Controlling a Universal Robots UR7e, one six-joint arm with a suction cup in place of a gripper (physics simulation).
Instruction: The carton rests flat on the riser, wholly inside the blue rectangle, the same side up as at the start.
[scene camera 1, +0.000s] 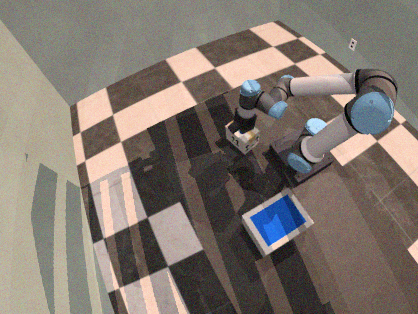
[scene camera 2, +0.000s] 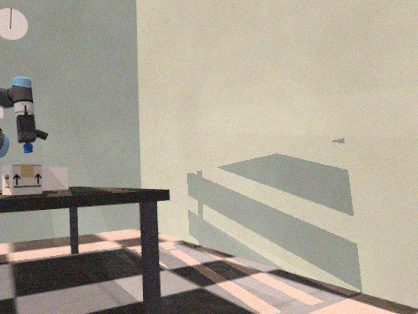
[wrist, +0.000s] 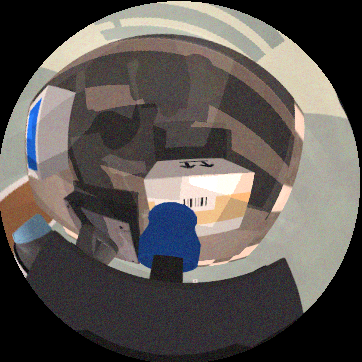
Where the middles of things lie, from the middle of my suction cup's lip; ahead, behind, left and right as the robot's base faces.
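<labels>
White carton (scene camera 2: 28, 177): my suction cup is 13 cm above it, 3 cm past it and 5 cm to the left of it. Going by their middles, the carton is the nearest to my suction cup of the things named here. The riser (scene camera 1: 272, 224) is 12 cm below my suction cup, 11 cm ahead of it and 44 cm to the left of it.
</labels>
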